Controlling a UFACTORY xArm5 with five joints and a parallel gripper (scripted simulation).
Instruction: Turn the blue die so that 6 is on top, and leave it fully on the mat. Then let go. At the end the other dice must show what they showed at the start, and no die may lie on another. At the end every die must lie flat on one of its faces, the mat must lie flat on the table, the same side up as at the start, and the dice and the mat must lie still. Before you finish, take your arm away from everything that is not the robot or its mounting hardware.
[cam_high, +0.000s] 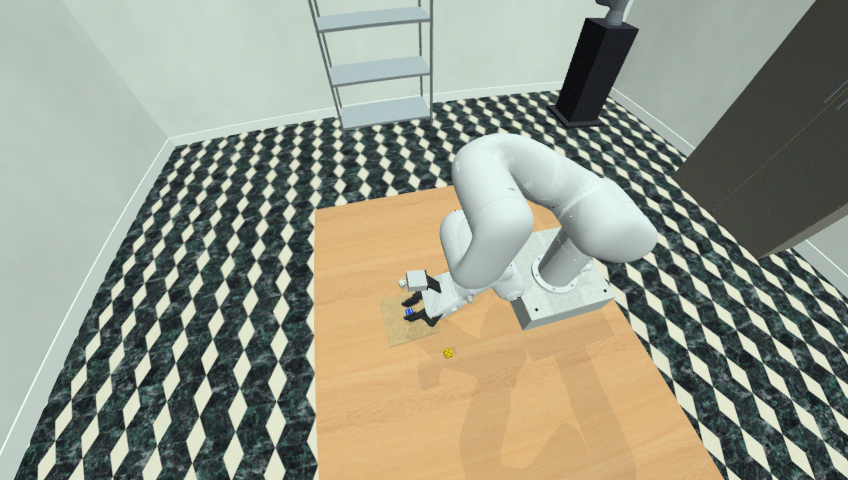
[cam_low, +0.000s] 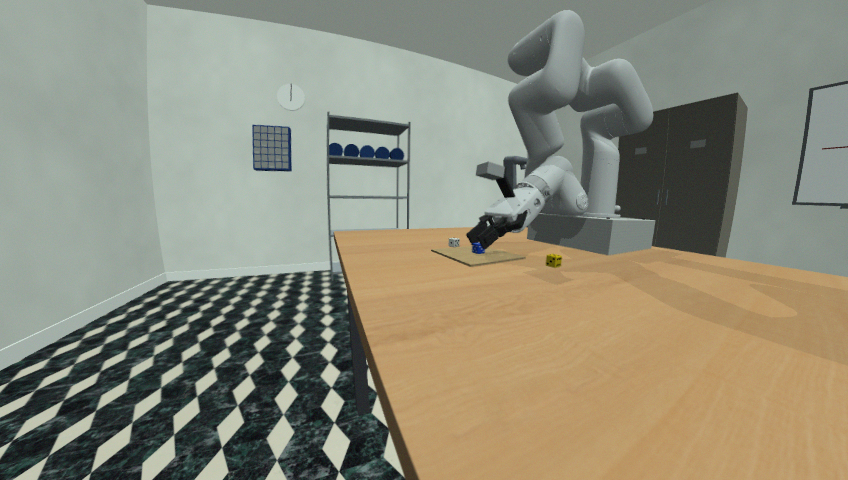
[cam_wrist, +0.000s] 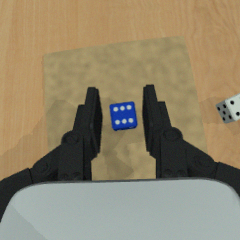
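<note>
Now: hand 10 mm short of the blue die and 30 mm above it. The rest, counted from my hand: tan mat 10 mm ahead, 40 mm below; then yellow die 80 mm behind, 120 mm to the left, 30 mm below; then white die 10 mm ahead, 100 mm to the right, 30 mm below.
</note>
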